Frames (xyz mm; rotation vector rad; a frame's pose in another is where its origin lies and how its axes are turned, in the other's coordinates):
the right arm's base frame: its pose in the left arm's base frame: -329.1 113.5 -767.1 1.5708 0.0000 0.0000
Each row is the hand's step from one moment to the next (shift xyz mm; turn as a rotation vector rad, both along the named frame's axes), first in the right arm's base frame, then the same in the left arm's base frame.
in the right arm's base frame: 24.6 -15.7 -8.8 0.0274 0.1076 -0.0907
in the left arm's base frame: 24.6 8.8 -15.7 0.0274 0.0907 0.1076
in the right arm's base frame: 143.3 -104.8 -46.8 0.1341 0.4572 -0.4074
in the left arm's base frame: 143.3 46.8 -104.8 0.1341 0.4074 0.4572
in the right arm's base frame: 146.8 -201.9 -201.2 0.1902 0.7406 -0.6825
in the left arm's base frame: 146.8 201.2 -201.9 0.1902 0.6825 0.7406
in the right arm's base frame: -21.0 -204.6 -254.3 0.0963 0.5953 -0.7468
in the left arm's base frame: -21.0 254.3 -204.6 0.0963 0.7468 0.5953
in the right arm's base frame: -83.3 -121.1 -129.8 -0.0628 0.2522 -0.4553
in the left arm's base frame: -83.3 129.8 -121.1 -0.0628 0.4553 0.2522
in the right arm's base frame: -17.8 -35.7 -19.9 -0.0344 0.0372 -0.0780
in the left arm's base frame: -17.8 19.9 -35.7 -0.0344 0.0780 0.0372
